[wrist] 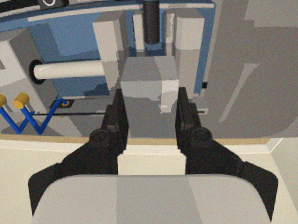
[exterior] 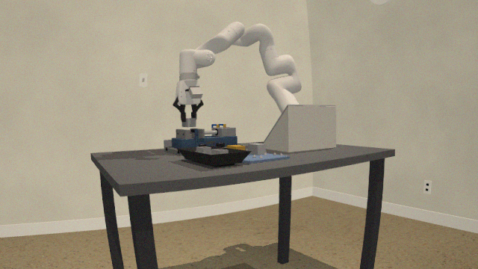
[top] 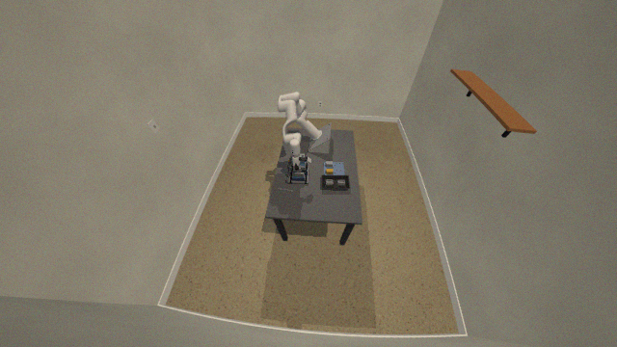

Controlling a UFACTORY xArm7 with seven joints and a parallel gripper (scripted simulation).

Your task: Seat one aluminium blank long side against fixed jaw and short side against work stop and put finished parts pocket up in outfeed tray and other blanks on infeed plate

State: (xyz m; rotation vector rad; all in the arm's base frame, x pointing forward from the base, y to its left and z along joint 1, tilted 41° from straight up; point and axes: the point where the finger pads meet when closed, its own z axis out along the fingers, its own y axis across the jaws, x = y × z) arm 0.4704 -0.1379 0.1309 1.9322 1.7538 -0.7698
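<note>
The grey aluminium blank lies 2 cm below my hand. From my hand the other things lie so: brass blank: 3 cm behind, 29 cm to the left, 12 cm below; black work stop rod: 5 cm to the left, 6 cm below; blue vise: 7 cm behind, 1 cm to the left, 11 cm below.
</note>
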